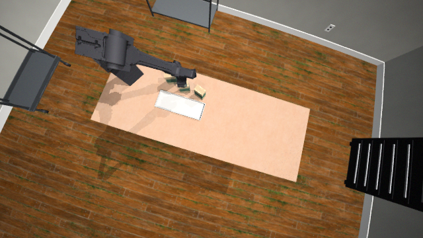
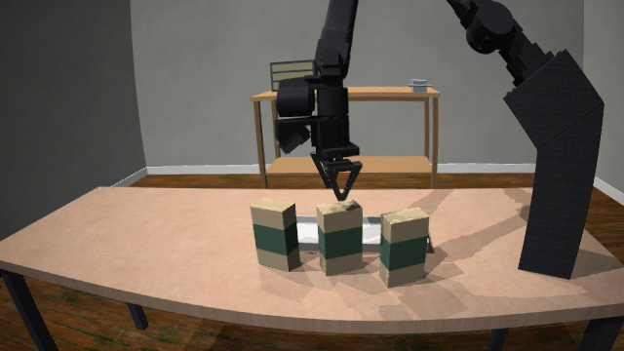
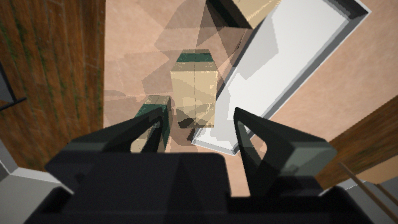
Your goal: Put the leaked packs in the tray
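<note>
Now: the white tray 170 mm below my hand, 140 mm to the right of it and 10 mm ahead of it.
</note>
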